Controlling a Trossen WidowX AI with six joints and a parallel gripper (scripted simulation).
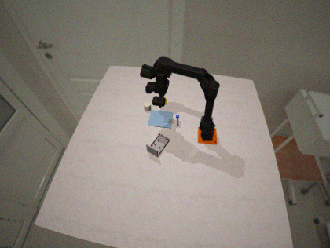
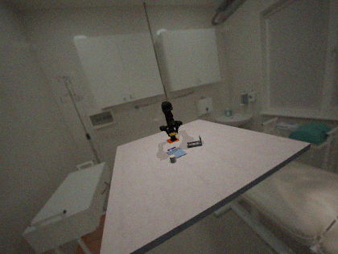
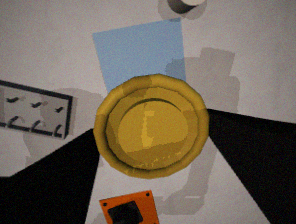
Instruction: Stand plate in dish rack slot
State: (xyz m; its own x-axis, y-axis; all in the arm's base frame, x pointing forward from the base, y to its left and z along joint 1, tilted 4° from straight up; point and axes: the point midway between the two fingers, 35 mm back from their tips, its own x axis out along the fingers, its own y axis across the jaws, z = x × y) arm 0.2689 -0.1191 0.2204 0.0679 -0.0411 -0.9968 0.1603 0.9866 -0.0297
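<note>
The grey dish rack lies 190 mm to the left of my gripper tip, 150 mm below it and 10 mm ahead of it. The rest, counted from my gripper tip: yellow plate 10 mm above; then blue mat 170 mm below, 10 mm to the right; then small white cup 150 mm below, 100 mm to the right, 90 mm ahead.
</note>
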